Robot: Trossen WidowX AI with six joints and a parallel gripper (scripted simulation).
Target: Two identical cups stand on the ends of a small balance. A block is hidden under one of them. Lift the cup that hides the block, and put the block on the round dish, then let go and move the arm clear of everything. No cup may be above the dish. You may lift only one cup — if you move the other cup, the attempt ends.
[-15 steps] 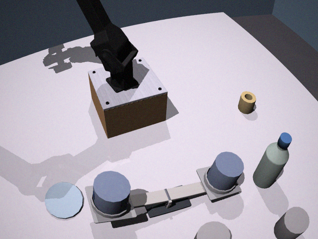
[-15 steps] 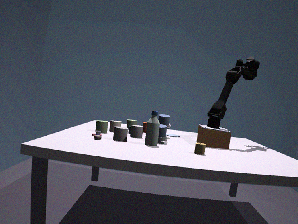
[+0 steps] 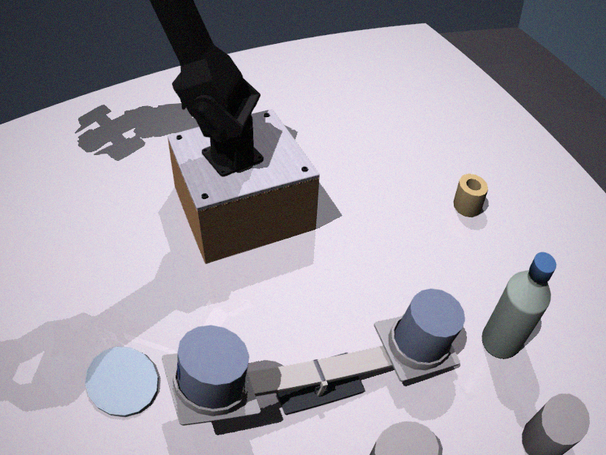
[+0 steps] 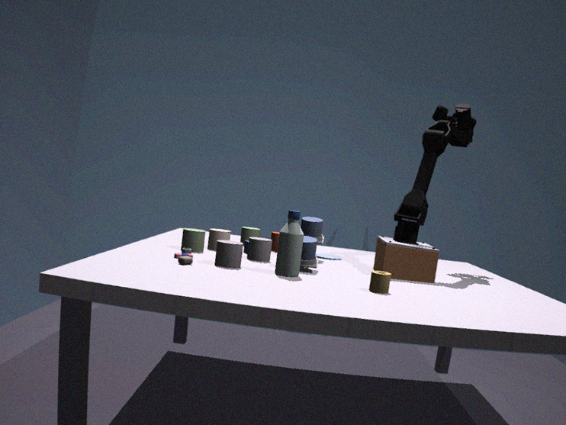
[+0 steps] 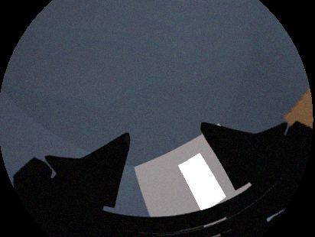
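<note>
Now: the cup 64 cm ahead of my gripper tip, 53 cm to the left of it and 57 cm below it. Round my gripper tip: round pale-blue dish (48 cm ahead, 17 cm to the left, 63 cm below); grey-green bottle (70 cm ahead, 62 cm to the left, 52 cm below); small balance (61 cm ahead, 38 cm to the left, 61 cm below).
</note>
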